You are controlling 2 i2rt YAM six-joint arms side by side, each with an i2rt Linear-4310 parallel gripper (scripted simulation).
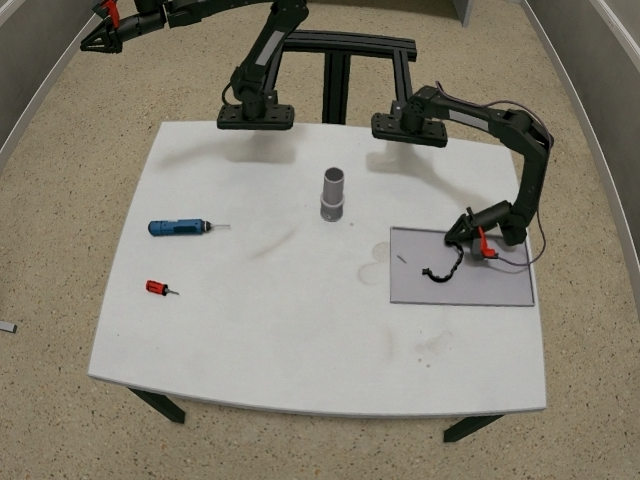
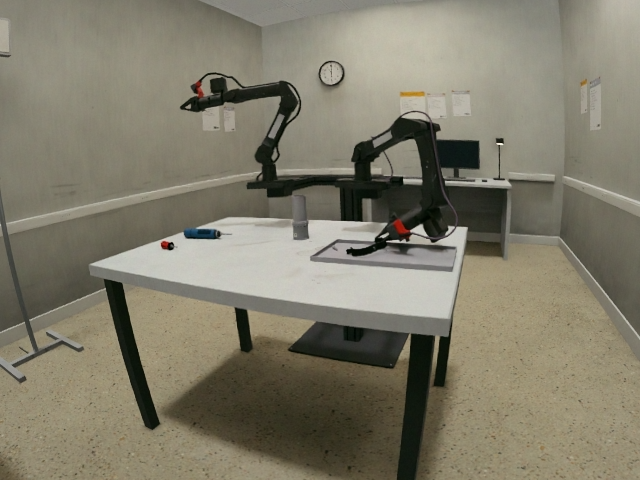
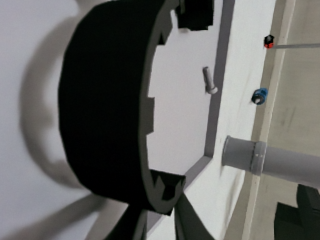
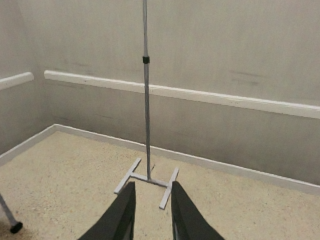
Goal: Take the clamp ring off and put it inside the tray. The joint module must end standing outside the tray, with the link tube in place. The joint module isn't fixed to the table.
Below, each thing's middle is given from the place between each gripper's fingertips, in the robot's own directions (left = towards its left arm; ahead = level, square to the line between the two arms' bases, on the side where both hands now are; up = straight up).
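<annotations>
The grey link tube point(image 1: 332, 197) is 31 cm to the right of my left hand, 6 cm behind it and 8 cm above it. From that left hand, the grey tray point(image 1: 475, 282) is 3 cm below, 5 cm to the left and 7 cm ahead, and the grey joint module point(image 3: 242, 154) is 6 cm behind and 31 cm to the right. Then there's the black clamp ring point(image 3: 104, 113), and my left gripper is 1 cm above it and 7 cm short of it.
Counting from my right hand, the black clamp ring is 91 cm to the left, 55 cm below and 16 cm ahead, and the grey tray is 96 cm to the left, 57 cm below and also 16 cm ahead. The grey joint module is 54 cm below my right hand, 60 cm to the left of it and 2 cm ahead. With the grey link tube, my right hand is 46 cm above it, 60 cm to the right of it and 2 cm short of it.
</annotations>
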